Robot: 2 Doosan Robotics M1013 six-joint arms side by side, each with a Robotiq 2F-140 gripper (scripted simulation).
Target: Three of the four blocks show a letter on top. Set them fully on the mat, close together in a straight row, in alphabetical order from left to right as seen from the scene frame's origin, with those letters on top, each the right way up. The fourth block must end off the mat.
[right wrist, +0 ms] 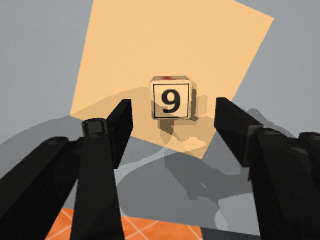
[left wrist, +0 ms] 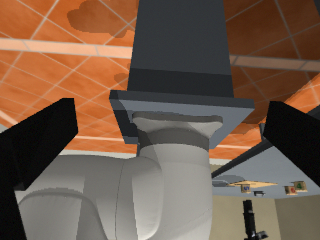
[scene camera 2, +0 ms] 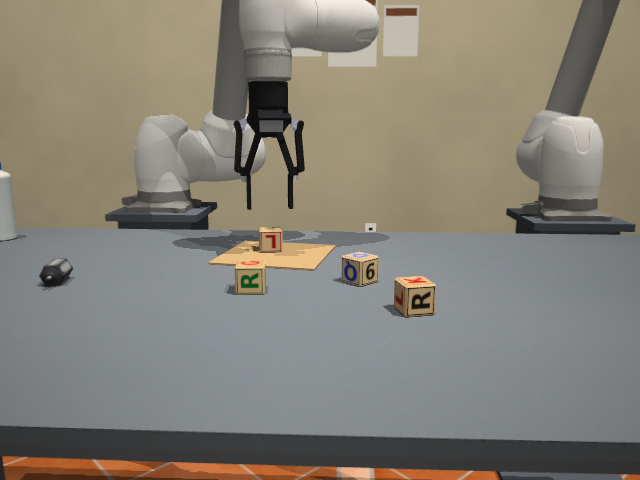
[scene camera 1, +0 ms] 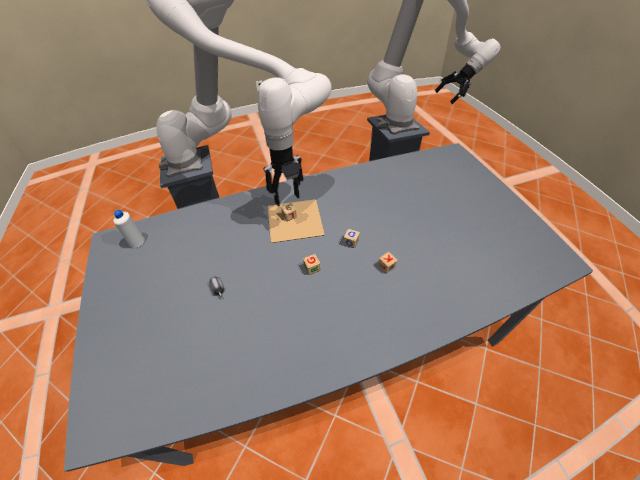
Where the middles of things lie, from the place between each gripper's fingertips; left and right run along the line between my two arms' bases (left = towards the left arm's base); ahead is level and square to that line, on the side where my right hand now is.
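Labels:
Distances from my right hand: k block point(scene camera 2: 413, 296), 340 mm ahead, 270 mm to the left, 100 mm below; g block point(scene camera 2: 250, 275), 270 mm ahead, 20 mm to the left, 100 mm below; d block point(scene camera 2: 360, 269), 200 mm ahead, 190 mm to the left, 100 mm below. With respect to the mat point(scene camera 2: 296, 256), my right hand is 20 mm short of it, 20 mm to the right of it and 120 mm above it. Going by its middle, the k block is nearer to my right hand than to my left gripper.
Distances from my left hand: mat, 62 cm ahead, 105 cm to the right, 12 cm below; k block, 94 cm ahead, 80 cm to the right, 10 cm below; g block, 87 cm ahead, 105 cm to the right, 10 cm below. With respect to the d block, my left gripper is 88 cm to the left of it, 80 cm short of it and 10 cm above it.

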